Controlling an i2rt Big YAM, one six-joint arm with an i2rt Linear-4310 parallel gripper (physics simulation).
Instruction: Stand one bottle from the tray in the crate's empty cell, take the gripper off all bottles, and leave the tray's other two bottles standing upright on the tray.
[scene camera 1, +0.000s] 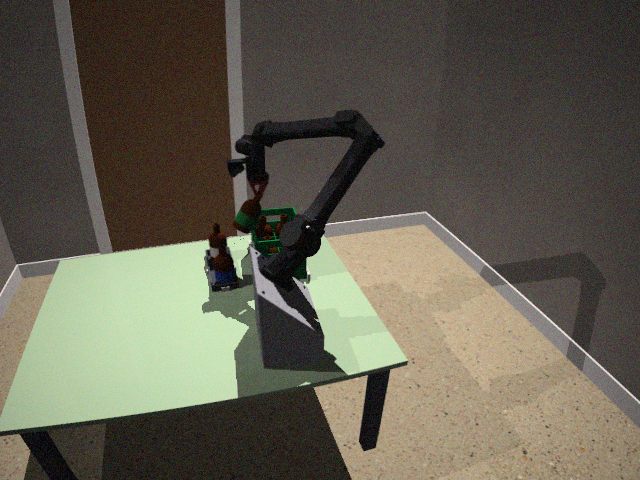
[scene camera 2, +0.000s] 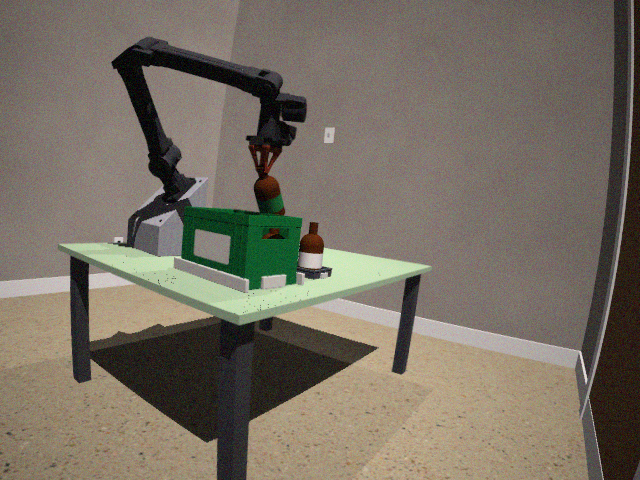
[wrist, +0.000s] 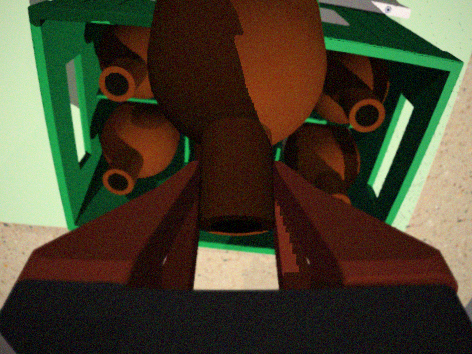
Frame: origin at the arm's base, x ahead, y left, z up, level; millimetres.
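Seen in the pictures: gripper, fingertip midpoint: (scene camera 1: 258, 197) (scene camera 2: 262, 172) (wrist: 236, 176); arm's base at its link origin: (scene camera 1: 273, 274) (scene camera 2: 180, 191).
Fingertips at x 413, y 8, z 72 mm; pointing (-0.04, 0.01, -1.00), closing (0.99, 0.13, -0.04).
Pixels of each thing's middle, then the offset from my fingertips to it. Level surfaces: height alone.
- brown bottle with a green label, body centre: (wrist: 236, 49) (scene camera 2: 267, 190) (scene camera 1: 250, 210) dx -6, dy +32, dz -48 mm
- green crate at the middle of its body: (wrist: 237, 108) (scene camera 2: 238, 244) (scene camera 1: 276, 243) dx +2, dy -64, dz -199 mm
- white-labelled bottle at the middle of its body: (scene camera 2: 311, 248) (scene camera 1: 217, 241) dx +67, dy +168, dz -204 mm
- blue-labelled bottle at the middle of its body: (scene camera 1: 223, 264) dx -116, dy +146, dz -204 mm
- pale green table at its surface level: dz -287 mm
My gripper (scene camera 1: 257, 197) (scene camera 2: 262, 171) (wrist: 236, 176) is shut on the neck of a brown bottle with a green label (scene camera 1: 248, 214) (scene camera 2: 268, 193) (wrist: 240, 65). The bottle hangs tilted, its base above or beside the green crate (scene camera 1: 279, 210) (scene camera 2: 271, 260) (wrist: 52, 125); its exact height over the rim is unclear. Several brown bottles stand in the crate, among them a left one (wrist: 135, 145) and a right one (wrist: 325, 155). The held bottle hides the crate's middle. A white-labelled bottle (scene camera 1: 218, 240) (scene camera 2: 312, 245) and a blue-labelled bottle (scene camera 1: 223, 263) stand upright on the tray (scene camera 1: 223, 287) (scene camera 2: 325, 271).
Low pale strips (scene camera 2: 209, 274) lie along the crate's foot on the pale green table (scene camera 1: 129, 335) (scene camera 2: 377, 263). The arm's grey wedge base (scene camera 1: 289, 335) (scene camera 2: 157, 235) stands near the crate. The tray is close beside the crate, to its left in scene camera 1.
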